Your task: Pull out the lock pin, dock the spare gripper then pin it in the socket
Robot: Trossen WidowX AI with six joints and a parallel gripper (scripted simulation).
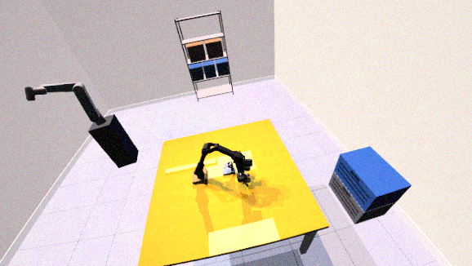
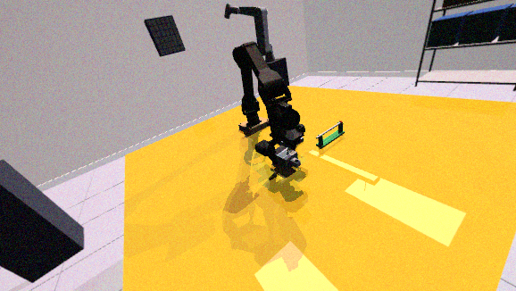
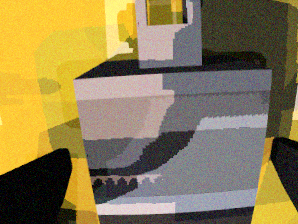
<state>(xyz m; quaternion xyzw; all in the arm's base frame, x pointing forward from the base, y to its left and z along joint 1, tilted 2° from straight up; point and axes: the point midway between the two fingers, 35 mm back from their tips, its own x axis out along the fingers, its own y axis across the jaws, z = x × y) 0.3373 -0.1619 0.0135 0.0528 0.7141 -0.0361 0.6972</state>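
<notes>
Right now the spare gripper is 1 cm ahead of my gripper tip. The rest, counted from my gripper tip: green cradle 7 cm ahead, 21 cm to the left; then mount 7 cm behind, 13 cm to the left, 3 cm above.
</notes>
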